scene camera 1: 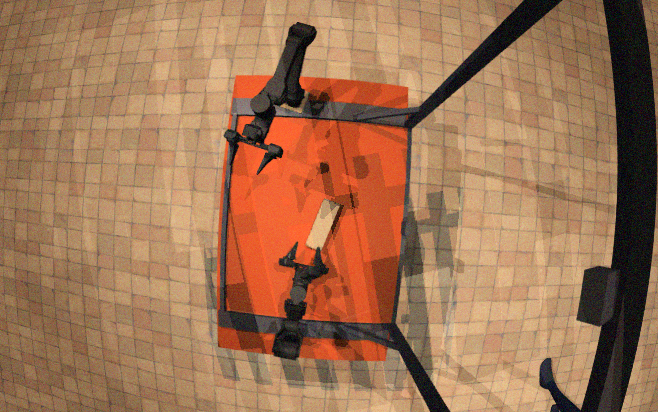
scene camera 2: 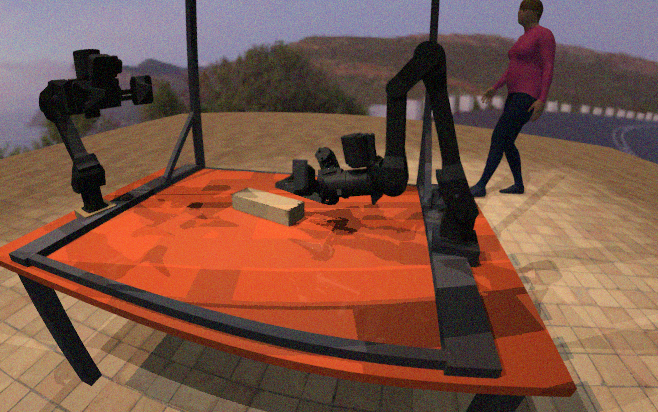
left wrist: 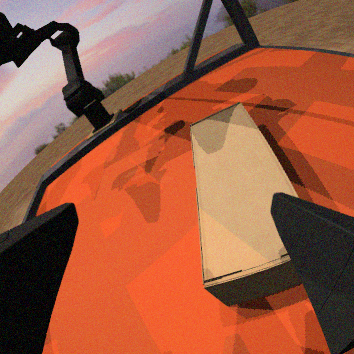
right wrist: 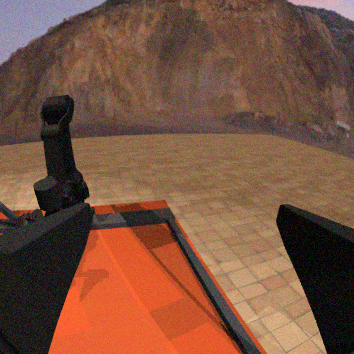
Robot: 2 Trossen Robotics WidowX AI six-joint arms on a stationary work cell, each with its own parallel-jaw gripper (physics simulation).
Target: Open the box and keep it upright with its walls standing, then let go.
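Seen in the pictures: left gripper, fingertip midpoint: (scene camera 1: 308, 244) (scene camera 2: 285, 189) (left wrist: 174, 208); right gripper, fingertip midpoint: (scene camera 1: 243, 169) (scene camera 2: 129, 90) (right wrist: 186, 214); left arm's base, link origin: (scene camera 1: 292, 333) (scene camera 2: 455, 236); right arm's base, link origin: (scene camera 1: 294, 99) (scene camera 2: 95, 207) (left wrist: 103, 122).
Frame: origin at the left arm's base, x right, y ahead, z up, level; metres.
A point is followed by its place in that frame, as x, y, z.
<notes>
A long, pale cardboard box (scene camera 1: 324, 224) {0.044, 0.477, 0.003} (scene camera 2: 265, 206) {-0.001, 0.454, -0.002} (left wrist: 232, 185) {0.028, 0.446, 0.003} lies flat on the orange table (scene camera 1: 280, 200) {-0.147, 0.534, -0.038} (scene camera 2: 250, 250) {-0.144, 0.412, -0.038} (left wrist: 115, 260) {-0.112, 0.472, -0.038}. Its top looks closed, with a thin dark seam along its near edge in the left wrist view. My left gripper (scene camera 1: 307, 246) {-0.002, 0.396, 0.052} (scene camera 2: 291, 190) {-0.002, 0.396, 0.052} (left wrist: 174, 208) {-0.002, 0.396, 0.052} is open and empty at the near end of the box. In the left wrist view its right finger overlaps the box's near right corner; whether they touch cannot be told. My right gripper (scene camera 1: 245, 169) {-0.232, 0.606, 0.301} (right wrist: 186, 214) {-0.232, 0.606, 0.301} is open and empty, well away from the box, above the table's left edge in scene camera 1.
Dark frame rails (scene camera 1: 225, 215) {-0.359, 0.430, -0.018} (scene camera 2: 240, 327) {-0.357, 0.298, -0.018} (right wrist: 200, 272) {-0.345, 0.306, -0.018} run along the table's edges. Upright posts (scene camera 2: 194, 85) {0.299, 0.935, 0.298} rise at the back. A person (scene camera 2: 532, 65) in a pink top stands beyond the table in scene camera 2. Shadows lie across the table.
</notes>
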